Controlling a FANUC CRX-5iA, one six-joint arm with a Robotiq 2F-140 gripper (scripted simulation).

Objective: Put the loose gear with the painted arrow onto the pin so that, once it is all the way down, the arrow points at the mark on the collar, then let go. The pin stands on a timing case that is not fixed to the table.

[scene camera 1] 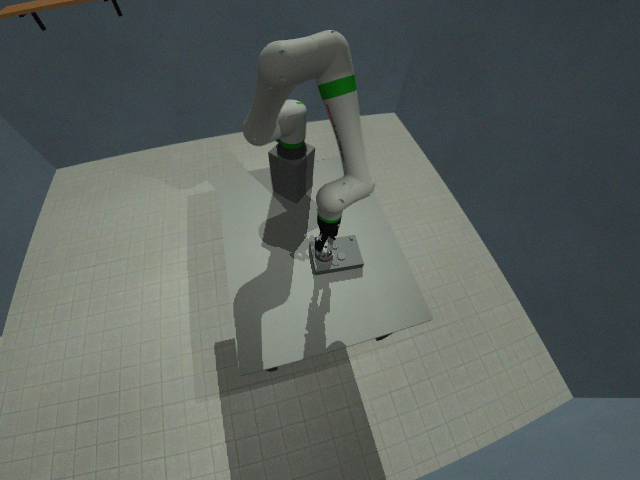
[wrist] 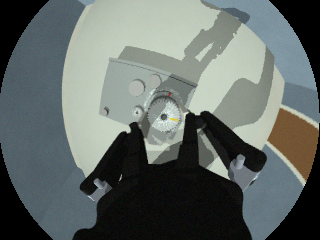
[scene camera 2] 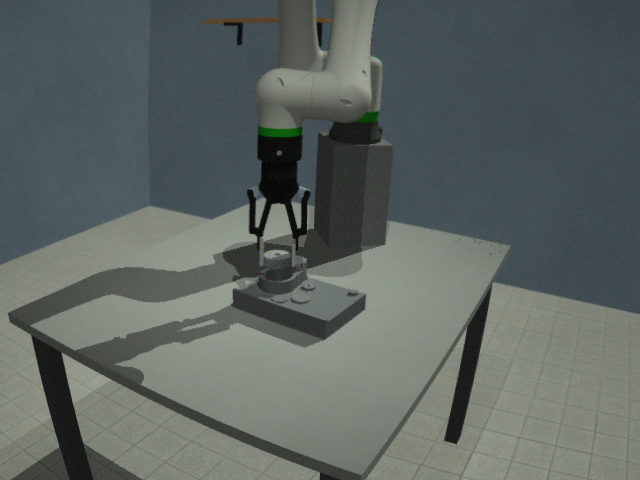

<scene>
I see my gripper (scene camera 2: 277, 263), a gear (wrist: 161, 106) and a grey timing case (scene camera 2: 334, 303).
The grey timing case shows as well in scene camera 1 (scene camera 1: 353, 259) and in the wrist view (wrist: 116, 98). My gripper is seen too in the wrist view (wrist: 163, 113).
</scene>
